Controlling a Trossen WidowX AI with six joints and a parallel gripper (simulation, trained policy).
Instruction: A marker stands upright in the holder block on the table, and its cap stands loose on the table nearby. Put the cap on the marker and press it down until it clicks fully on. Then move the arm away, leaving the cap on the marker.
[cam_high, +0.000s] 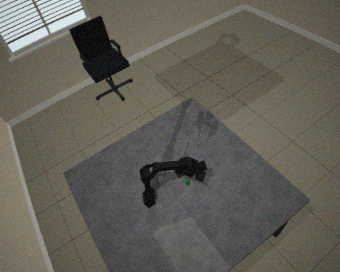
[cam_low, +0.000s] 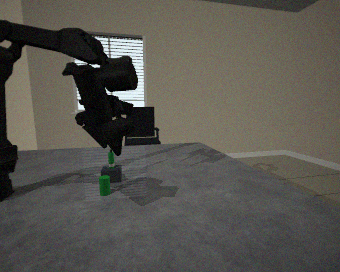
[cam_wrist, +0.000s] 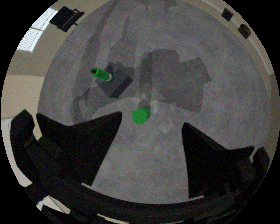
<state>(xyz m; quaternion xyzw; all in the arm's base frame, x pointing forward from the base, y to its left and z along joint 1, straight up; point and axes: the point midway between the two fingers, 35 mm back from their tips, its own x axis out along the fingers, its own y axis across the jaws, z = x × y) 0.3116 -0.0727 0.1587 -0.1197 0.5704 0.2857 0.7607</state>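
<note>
Right now the green cap is 100 mm below my gripper tip, 30 mm behind it and 20 mm to the left of it. The rest, counted from my gripper tip: holder block: 130 mm to the left, 110 mm below, 20 mm behind; then green marker: 130 mm to the left, 50 mm below, 20 mm behind.
</note>
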